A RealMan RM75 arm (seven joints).
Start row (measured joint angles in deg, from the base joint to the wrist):
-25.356, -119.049, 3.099, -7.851, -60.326, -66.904, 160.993
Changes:
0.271, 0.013, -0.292, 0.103, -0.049, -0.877, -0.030
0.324, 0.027, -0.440, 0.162, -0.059, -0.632, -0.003
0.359, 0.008, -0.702, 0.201, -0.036, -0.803, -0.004
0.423, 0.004, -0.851, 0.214, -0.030, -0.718, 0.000
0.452, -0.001, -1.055, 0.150, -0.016, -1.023, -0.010
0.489, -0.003, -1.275, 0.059, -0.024, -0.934, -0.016
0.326, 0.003, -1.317, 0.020, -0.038, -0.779, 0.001
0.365, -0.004, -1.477, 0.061, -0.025, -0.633, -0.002
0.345, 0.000, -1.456, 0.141, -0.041, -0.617, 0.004
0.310, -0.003, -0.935, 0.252, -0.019, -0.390, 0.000
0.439, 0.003, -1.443, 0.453, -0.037, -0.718, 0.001
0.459, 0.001, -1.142, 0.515, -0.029, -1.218, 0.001
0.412, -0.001, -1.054, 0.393, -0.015, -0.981, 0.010
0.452, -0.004, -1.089, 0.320, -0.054, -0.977, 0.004
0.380, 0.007, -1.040, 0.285, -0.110, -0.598, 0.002
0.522, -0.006, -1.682, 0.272, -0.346, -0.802, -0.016
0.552, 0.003, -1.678, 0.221, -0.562, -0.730, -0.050
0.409, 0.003, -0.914, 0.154, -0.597, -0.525, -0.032
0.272, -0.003, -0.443, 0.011, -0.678, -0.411, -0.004
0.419, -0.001, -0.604, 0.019, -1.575, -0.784, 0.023
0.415, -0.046, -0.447, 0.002, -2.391, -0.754, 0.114
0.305, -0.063, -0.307, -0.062, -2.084, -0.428, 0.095
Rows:
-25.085, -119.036, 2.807, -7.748, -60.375, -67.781, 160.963
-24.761, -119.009, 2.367, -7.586, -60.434, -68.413, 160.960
-24.402, -119.001, 1.665, -7.385, -60.470, -69.216, 160.956
-23.979, -118.997, 0.814, -7.171, -60.500, -69.934, 160.956
-23.527, -118.998, -0.241, -7.021, -60.516, -70.957, 160.946
-23.038, -119.001, -1.516, -6.962, -60.540, -71.891, 160.930
-22.712, -118.998, -2.833, -6.942, -60.578, -72.670, 160.931
-22.347, -119.002, -4.310, -6.881, -60.603, -73.303, 160.929
-22.002, -119.002, -5.766, -6.740, -60.644, -73.920, 160.933
-21.692, -119.005, -6.701, -6.488, -60.663, -74.310, 160.933
-21.253, -119.002, -8.144, -6.035, -60.700, -75.028, 160.934
-20.794, -119.001, -9.286, -5.520, -60.729, -76.246, 160.935
-20.382, -119.002, -10.340, -5.127, -60.744, -77.227, 160.945
-19.930, -119.006, -11.429, -4.807, -60.798, -78.204, 160.949
-19.550, -118.999, -12.469, -4.522, -60.908, -78.802, 160.951
-19.028, -119.005, -14.151, -4.250, -61.254, -79.604, 160.935
-18.476, -119.002, -15.829, -4.029, -61.816, -80.334, 160.885
-18.067, -118.999, -16.743, -3.875, -62.413, -80.859, 160.853
-17.795, -119.002, -17.186, -3.864, -63.091, -81.270, 160.849
-17.376, -119.003, -17.790, -3.845, -64.666, -82.054, 160.872
-16.961, -119.049, -18.237, -3.843, -67.057, -82.808, 160.986
-16.656, -119.112, -18.544, -3.905, -69.141, -83.236, 161.081

